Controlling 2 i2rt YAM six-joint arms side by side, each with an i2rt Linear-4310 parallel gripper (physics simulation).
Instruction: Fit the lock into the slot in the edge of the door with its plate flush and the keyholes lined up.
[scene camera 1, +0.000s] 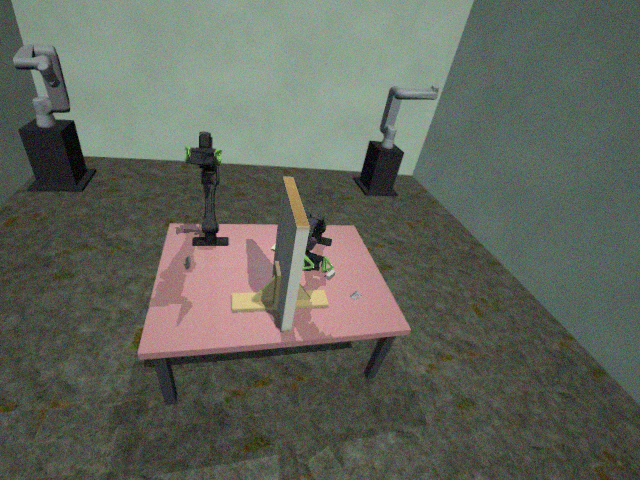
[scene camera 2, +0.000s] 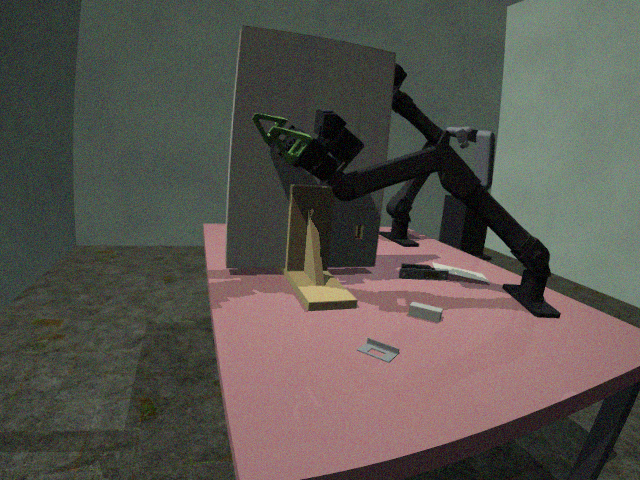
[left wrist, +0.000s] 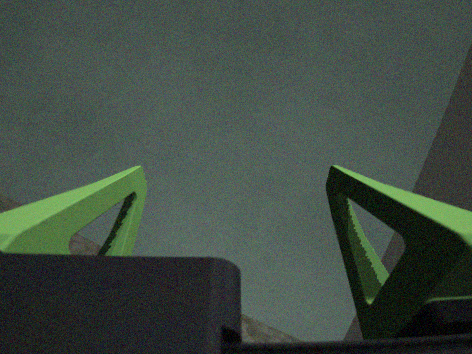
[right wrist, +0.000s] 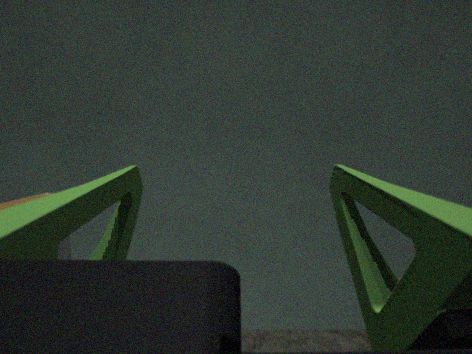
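Seen in the pictures: left gripper, fingertip midpoint: (scene camera 1: 323, 267) (scene camera 2: 261, 122) (left wrist: 236, 176); right gripper, fingertip midpoint: (scene camera 1: 201, 153) (right wrist: 236, 176); left arm's base, origin of the base link: (scene camera 2: 528, 301); right arm's base, origin of the base link: (scene camera 1: 210, 242) (scene camera 2: 398, 240).
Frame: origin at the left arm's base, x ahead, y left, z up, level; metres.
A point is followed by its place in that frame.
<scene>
The grey door (scene camera 1: 295, 279) {x 0.749, y -0.014, z 0.331 m} (scene camera 2: 305, 93) {x 0.595, y -0.053, z 0.430 m} stands upright in a wooden stand. A small opening (scene camera 2: 358, 231) shows in its face near the right edge in scene camera 2; the slot edge itself is hidden. A small dark piece (scene camera 1: 187, 262) {x 0.502, y -0.594, z 0.042 m} lies at the table's left in scene camera 1; whether it is the lock I cannot tell. My left gripper (scene camera 1: 317, 268) {x 0.661, y 0.080, z 0.347 m} (scene camera 2: 262, 126) {x 0.661, y 0.080, z 0.347 m} (left wrist: 236, 176) {x 0.661, y 0.080, z 0.347 m} is open and empty, raised in front of the door face in scene camera 2. My right gripper (scene camera 1: 203, 155) {x 0.521, y -0.477, z 0.649 m} (right wrist: 236, 176) {x 0.521, y -0.477, z 0.649 m} is open and empty, raised high above its base, left of the door in scene camera 1.
The wooden stand (scene camera 1: 248, 301) {x 0.635, y -0.226, z 0.018 m} (scene camera 2: 330, 299) {x 0.497, y 0.123, z 0.018 m} spreads on both sides of the door. A pale block (scene camera 1: 329, 274) {x 0.323, y 0.124, z 0.022 m} (scene camera 2: 424, 312) {x 0.312, y 0.140, z 0.014 m}, an angled plate with a rectangular hole (scene camera 1: 355, 295) {x 0.416, y 0.275, z 0.000 m} (scene camera 2: 390, 356) {x 0.397, y 0.296, z 0.002 m} and a black-handled item with a white part (scene camera 2: 423, 272) {x 0.260, y -0.116, z 0.019 m} lie on the pink table (scene camera 1: 217, 330) {x 0.817, y -0.302, z 0.000 m} (scene camera 2: 320, 413) {x 0.498, y 0.443, z 0.000 m}.
</scene>
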